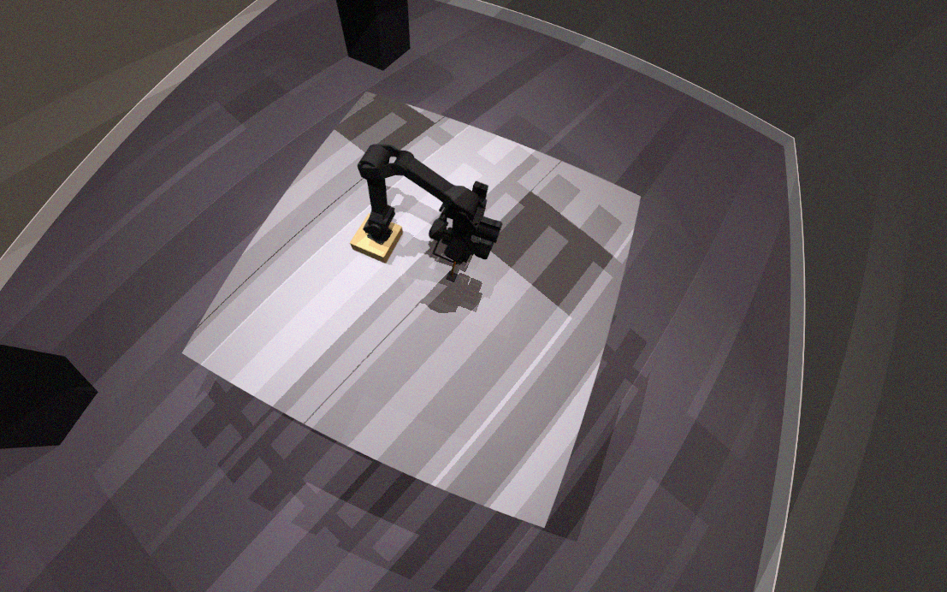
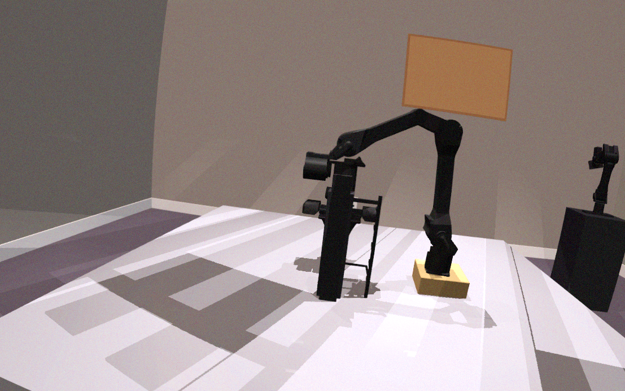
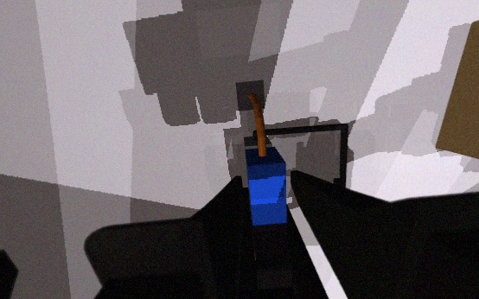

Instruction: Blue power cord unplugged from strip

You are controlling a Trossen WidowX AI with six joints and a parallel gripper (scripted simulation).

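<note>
The blue plug lies 30 mm to the left of my gripper tip and 10 mm behind it. From my gripper tip the other things lie so: black upright column 120 mm to the left, 40 mm above, 20 mm behind.
</note>
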